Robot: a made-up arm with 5 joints. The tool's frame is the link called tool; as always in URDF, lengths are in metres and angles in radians.
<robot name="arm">
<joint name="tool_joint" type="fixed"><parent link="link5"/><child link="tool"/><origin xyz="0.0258 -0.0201 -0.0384" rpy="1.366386 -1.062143 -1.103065"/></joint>
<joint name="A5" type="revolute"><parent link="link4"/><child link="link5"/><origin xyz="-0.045 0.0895 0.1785"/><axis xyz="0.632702 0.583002 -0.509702"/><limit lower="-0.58" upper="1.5"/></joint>
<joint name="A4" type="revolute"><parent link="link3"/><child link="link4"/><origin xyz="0.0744 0.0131 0.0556"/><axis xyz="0 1 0"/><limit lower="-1.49" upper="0.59"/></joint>
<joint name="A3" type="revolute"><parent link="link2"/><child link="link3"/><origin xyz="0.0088 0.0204 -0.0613"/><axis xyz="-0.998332 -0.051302 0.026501"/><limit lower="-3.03" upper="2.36"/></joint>
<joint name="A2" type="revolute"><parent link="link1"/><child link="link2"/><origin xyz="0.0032 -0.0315 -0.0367"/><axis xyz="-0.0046 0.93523 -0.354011"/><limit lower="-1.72" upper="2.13"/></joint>
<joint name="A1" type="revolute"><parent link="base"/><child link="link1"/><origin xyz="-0.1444 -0.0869 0.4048"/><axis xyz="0 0 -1"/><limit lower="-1.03" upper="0.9"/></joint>
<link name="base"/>
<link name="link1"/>
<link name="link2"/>
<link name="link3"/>
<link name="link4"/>
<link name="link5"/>
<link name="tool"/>
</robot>
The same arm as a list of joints. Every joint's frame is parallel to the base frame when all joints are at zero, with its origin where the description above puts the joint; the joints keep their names.
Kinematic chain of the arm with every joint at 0, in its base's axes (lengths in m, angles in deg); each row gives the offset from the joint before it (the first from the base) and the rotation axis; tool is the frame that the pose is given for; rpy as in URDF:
A1: xyz -0.1444 -0.0869 0.4048 axis -z
A2: xyz 0.0032 -0.0315 -0.0367 axis -0.0046 0.93523 -0.354011
A3: xyz 0.0088 0.0204 -0.0613 axis -0.998332 -0.051302 0.026501
A4: xyz 0.0744 0.0131 0.0556 axis +y
A5: xyz -0.0450 0.0895 0.1785 axis 0.632702 0.583002 -0.509702
tool: xyz 0.0258 -0.0201 -0.0384 rpy 78.29 -60.86 -63.20
Joint limits (deg, base to tool): -59.01..51.57 -98.55..122.04 -173.61..135.22 -85.37..33.80 -33.23..85.94

